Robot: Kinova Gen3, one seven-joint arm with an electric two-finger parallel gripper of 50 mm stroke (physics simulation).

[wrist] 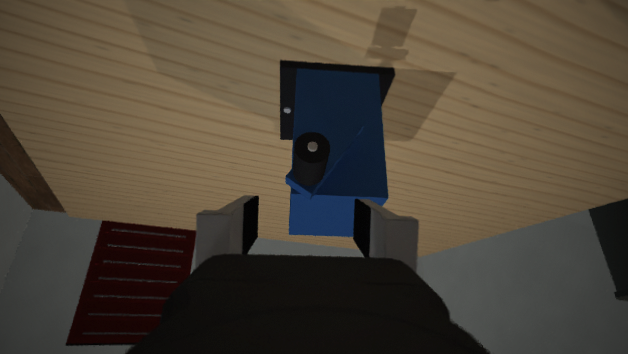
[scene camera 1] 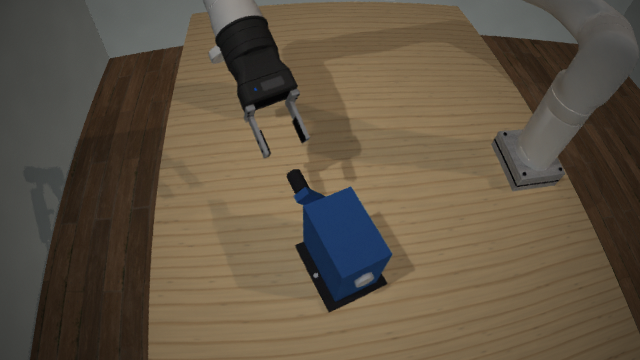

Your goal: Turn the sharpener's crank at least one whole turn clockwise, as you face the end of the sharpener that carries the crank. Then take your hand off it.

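Where they show: gripper, fingertip midpoint: (wrist: 306, 218) (scene camera 1: 286, 148); arm's base at its link origin: (scene camera 1: 533, 152).
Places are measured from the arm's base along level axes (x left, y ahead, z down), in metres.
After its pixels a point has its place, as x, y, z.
Observation:
The blue sharpener (scene camera 1: 345, 232) {0.074, 0.468, -0.081} (wrist: 340, 100) {0.014, 0.471, 0.007} stands upright on its black base (scene camera 1: 320, 290) {0.108, 0.509, 0.039} (wrist: 287, 90) {0.052, 0.513, 0.039} on the wooden table. The crank's blue arm (scene camera 1: 302, 196) (wrist: 336, 162) is on the end that faces my gripper. Its black handle (scene camera 1: 297, 180) {-0.021, 0.506, -0.084} (wrist: 311, 160) {-0.040, 0.507, -0.082} sticks out from that end towards my gripper. In the wrist view the handle is left of the sharpener's middle. My gripper (scene camera 1: 286, 147) {-0.051, 0.511, -0.122} (wrist: 306, 218) {-0.051, 0.511, -0.122} is open and empty, its fingers wide apart. The fingertips are apart from the handle, a short way off its free end.
The wooden table (scene camera 1: 450, 250) {0.114, 0.270, 0.047} (wrist: 200, 150) {0.213, 0.605, 0.047} bears the sharpener. A white arm base (scene camera 1: 537, 162) {0.035, 0.031, -0.022} stands at the right side of the table in the scene view. A red slotted panel (wrist: 130, 280) shows at the lower left of the wrist view, and a dark panel (wrist: 612, 245) at its right edge.

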